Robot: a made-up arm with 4 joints.
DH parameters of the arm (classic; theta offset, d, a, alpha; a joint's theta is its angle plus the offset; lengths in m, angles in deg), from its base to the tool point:
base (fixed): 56.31 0 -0.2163 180
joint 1: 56.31 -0.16 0.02 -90
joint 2: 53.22 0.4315 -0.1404 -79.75
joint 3: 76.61 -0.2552 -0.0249 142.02
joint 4: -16.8 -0.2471 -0.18 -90
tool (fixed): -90 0.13 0 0
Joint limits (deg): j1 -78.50..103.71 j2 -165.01..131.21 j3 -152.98..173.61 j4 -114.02..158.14
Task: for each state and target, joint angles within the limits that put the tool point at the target. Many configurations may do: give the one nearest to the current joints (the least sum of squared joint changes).
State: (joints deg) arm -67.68 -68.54 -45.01 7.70
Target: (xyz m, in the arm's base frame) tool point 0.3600 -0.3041 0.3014
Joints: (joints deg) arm -78.50 -99.17 -4.47 -31.80
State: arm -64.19 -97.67 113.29 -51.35
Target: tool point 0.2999 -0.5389 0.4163
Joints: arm -61.07 -119.20 118.30 -99.04
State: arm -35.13 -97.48 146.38 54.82
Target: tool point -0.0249 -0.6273 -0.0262
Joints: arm -7.27 -108.16 133.21 63.71
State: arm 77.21 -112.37 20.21 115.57
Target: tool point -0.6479 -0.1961 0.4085
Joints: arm 37.12 -104.51 -7.29 135.58
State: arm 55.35 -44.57 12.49 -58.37
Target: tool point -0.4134 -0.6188 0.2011
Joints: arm 21.69 -45.19 11.85 -25.02
